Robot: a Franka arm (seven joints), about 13 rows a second.
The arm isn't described. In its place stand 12 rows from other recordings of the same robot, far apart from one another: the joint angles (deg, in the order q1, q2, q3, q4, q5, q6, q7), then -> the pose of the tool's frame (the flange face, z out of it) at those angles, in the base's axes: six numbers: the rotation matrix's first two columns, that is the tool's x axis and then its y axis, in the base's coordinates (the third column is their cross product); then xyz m.
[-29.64 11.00 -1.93 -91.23 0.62 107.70 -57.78] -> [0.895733, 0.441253, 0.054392, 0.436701, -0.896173, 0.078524, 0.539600, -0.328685, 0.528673]
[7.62 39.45 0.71 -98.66 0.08 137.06 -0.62] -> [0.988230, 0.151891, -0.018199, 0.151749, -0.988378, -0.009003, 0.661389, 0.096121, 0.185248]
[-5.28 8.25 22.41 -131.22 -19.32 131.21 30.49] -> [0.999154, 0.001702, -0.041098, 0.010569, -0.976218, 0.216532, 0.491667, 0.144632, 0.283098]
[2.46 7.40 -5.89 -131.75 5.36 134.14 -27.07] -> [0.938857, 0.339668, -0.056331, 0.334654, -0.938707, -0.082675, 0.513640, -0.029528, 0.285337]
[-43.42 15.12 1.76 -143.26 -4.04 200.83 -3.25] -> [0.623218, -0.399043, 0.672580, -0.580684, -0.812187, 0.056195, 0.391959, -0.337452, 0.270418]
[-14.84 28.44 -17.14 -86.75 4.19 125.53 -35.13] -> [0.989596, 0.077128, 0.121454, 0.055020, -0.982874, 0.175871, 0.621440, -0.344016, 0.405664]
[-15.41 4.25 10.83 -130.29 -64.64 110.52 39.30] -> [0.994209, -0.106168, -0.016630, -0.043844, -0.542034, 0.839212, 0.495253, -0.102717, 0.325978]
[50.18 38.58 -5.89 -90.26 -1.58 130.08 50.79] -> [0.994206, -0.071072, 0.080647, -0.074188, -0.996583, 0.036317, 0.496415, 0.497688, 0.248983]
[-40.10 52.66 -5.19 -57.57 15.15 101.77 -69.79] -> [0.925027, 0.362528, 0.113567, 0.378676, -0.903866, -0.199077, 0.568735, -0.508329, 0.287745]
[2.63 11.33 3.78 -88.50 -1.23 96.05 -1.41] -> [0.988303, 0.137634, -0.065679, 0.138358, -0.990360, 0.006588, 0.612844, 0.063389, 0.530032]
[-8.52 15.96 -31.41 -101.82 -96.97 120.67 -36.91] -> [0.393514, -0.057512, -0.917518, 0.907107, -0.137842, 0.397689, 0.495127, -0.432817, 0.483538]
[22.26 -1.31 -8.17 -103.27 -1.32 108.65 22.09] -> [0.984311, -0.133880, 0.114930, -0.131766, -0.990944, -0.025830, 0.551432, 0.135943, 0.555798]
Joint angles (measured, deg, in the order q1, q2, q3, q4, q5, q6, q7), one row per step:
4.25 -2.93 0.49 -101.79 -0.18 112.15 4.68
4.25 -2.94 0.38 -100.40 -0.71 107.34 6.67
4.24 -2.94 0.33 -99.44 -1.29 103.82 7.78
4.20 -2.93 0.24 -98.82 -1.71 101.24 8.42
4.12 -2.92 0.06 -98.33 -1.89 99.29 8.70
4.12 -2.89 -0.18 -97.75 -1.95 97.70 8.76
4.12 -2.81 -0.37 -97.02 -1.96 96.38 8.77
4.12 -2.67 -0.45 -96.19 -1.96 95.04 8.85
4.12 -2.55 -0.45 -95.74 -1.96 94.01 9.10
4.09 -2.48 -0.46 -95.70 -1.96 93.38 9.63
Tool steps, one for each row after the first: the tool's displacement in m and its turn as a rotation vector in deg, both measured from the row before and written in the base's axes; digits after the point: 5 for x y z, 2 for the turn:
-0.00574 -0.00232 0.00318 -0.40 3.37 -2.02
-0.00459 -0.00190 0.00197 -0.62 2.50 -1.15
-0.00353 -0.00232 0.00075 -0.50 1.92 -0.79
-0.00265 -0.00315 0.00080 -0.26 1.44 -0.58
-0.00196 -0.00270 0.00200 -0.12 1.03 -0.35
-0.00122 -0.00204 0.00324 -0.05 0.67 -0.24
-0.00103 -0.00093 0.00348 -0.04 0.65 -0.21
-0.00096 -0.00012 0.00099 -0.04 0.69 -0.28
-0.00078 -0.00047 -0.00131 -0.04 0.64 -0.59

